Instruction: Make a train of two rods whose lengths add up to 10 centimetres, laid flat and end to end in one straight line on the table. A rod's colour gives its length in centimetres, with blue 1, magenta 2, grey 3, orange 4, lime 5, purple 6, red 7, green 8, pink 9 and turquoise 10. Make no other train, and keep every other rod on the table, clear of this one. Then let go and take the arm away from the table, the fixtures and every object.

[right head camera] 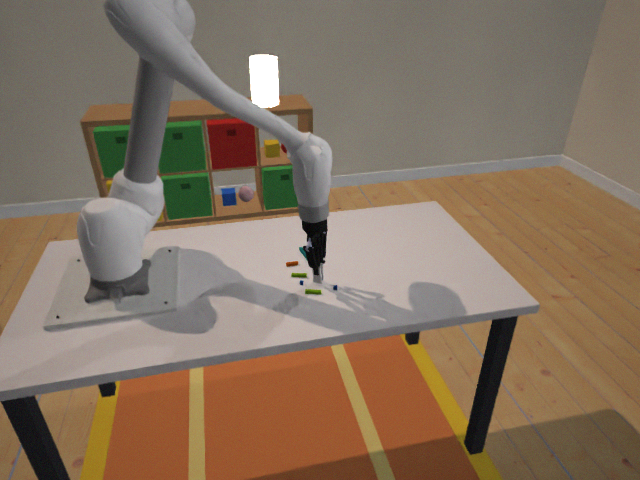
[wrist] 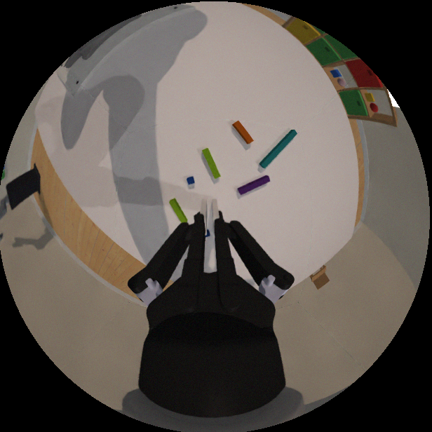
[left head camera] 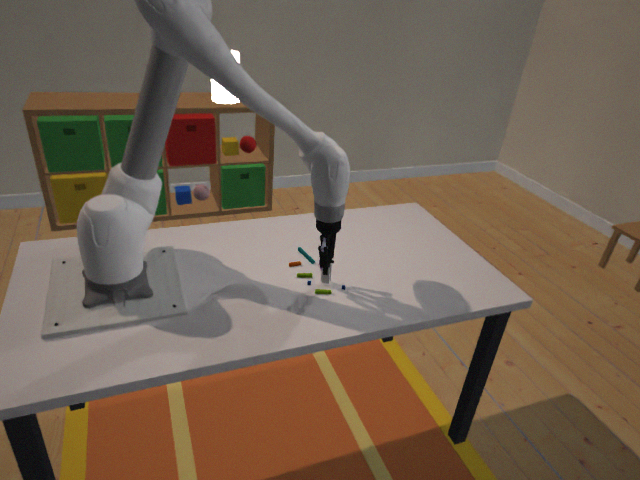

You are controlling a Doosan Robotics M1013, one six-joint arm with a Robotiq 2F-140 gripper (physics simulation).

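Places are measured from the arm's base along level axes (x ahead, y left, z up), in metres.
Pixels of known places: gripper, fingertip midpoint: [right head camera: 318, 280] [left head camera: 326, 280]; arm's base, origin of the base link: [right head camera: 120, 281] [left head camera: 117, 284].
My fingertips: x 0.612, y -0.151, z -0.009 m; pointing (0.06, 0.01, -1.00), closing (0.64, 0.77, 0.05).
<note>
Ahead of a thing's pixels: the offset from my fingertips to its middle. Level surfaces: height alone.
My gripper [left head camera: 325, 280] [right head camera: 317, 279] [wrist: 209, 206] is shut with a thin gap between its fingertips, holding nothing, low over the table. A lime rod {dx -0.054, dy +0.052, dz -0.003 m} [left head camera: 304, 275] [right head camera: 299, 274] [wrist: 211, 163] and a second lime rod {dx -0.031, dy -0.049, dz -0.003 m} [left head camera: 323, 291] [right head camera: 313, 291] [wrist: 178, 210] lie apart. A blue rod {dx -0.055, dy +0.008, dz -0.003 m} [left head camera: 309, 282] [right head camera: 301, 282] [wrist: 190, 180] lies between them. Another blue rod {dx +0.042, dy -0.045, dz -0.003 m} [left head camera: 343, 287] [right head camera: 334, 287] [wrist: 207, 233] is partly hidden by a finger in the wrist view. A purple rod [wrist: 254, 185] lies beyond the fingertips. An orange rod {dx -0.061, dy +0.124, dz -0.003 m} [left head camera: 294, 264] [right head camera: 292, 263] [wrist: 243, 132] and a turquoise rod {dx -0.004, dy +0.165, dz -0.003 m} [left head camera: 306, 255] [right head camera: 303, 252] [wrist: 278, 149] lie farther off.
The white table {dz -0.008 m} [left head camera: 387, 232] [right head camera: 403, 232] carries the robot's base plate [left head camera: 62, 315] [right head camera: 64, 310] at its left end. A cube shelf [left head camera: 82, 101] [right head camera: 180, 109] with coloured boxes and a lit lamp [left head camera: 225, 93] [right head camera: 264, 80] stand behind the table.
</note>
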